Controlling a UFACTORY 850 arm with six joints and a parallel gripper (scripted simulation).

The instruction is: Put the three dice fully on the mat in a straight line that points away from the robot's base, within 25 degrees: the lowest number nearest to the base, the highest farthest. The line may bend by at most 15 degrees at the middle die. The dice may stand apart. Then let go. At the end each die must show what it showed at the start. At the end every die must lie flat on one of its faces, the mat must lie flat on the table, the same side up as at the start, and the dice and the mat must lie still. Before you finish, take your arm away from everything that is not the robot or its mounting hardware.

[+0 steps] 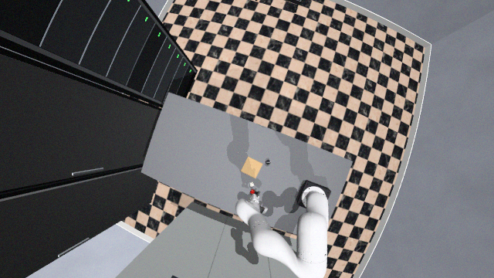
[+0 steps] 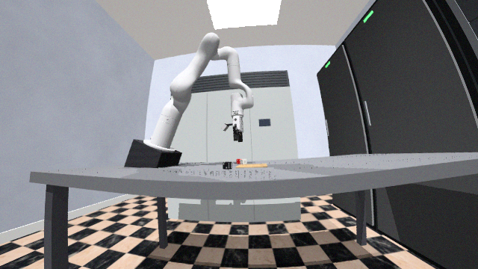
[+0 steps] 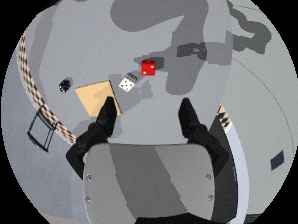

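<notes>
Right now the red die is 14 cm below my hand. The rest, counted from my hand: tan mat (8 cm ahead, 19 cm to the right, 15 cm below); then black die (4 cm behind, 28 cm to the right, 14 cm below); then white die (3 cm ahead, 6 cm to the right, 14 cm below).
</notes>
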